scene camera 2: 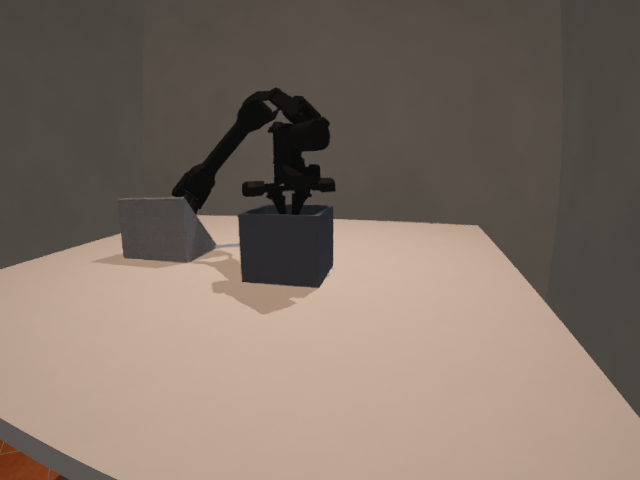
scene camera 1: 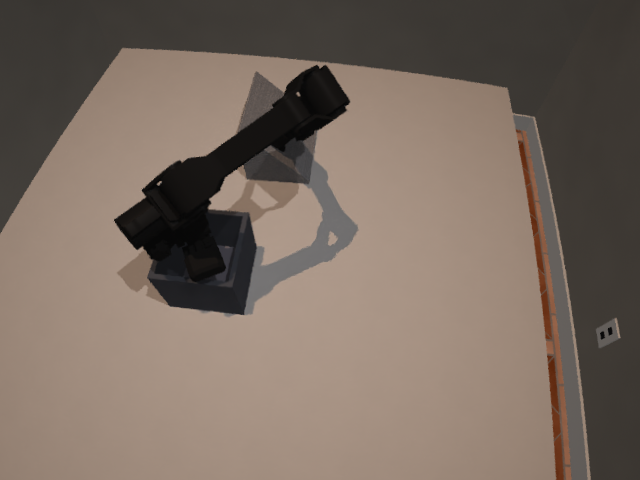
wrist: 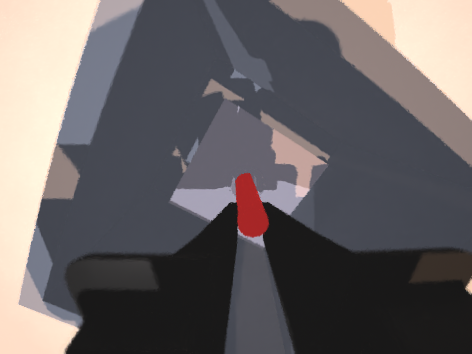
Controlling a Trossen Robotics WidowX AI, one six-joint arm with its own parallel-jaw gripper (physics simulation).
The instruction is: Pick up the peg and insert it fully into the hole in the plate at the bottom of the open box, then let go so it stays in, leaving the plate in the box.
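My gripper is shut on the red peg, with its fingertips inside the top of the open dark box. The peg points down toward the light grey plate at the bottom of the box. In the wrist view the peg's far end overlaps the hole, and bits of the hole's rim show on both sides of it. I cannot tell whether the tip is inside the hole. The peg is hidden by the gripper in scene camera 1 and by the box wall in scene camera 2.
A grey wedge-shaped block stands near the arm's base, behind the box in scene camera 1 and left of it in scene camera 2. The box walls surround the fingertips. The box stands on the pale table.
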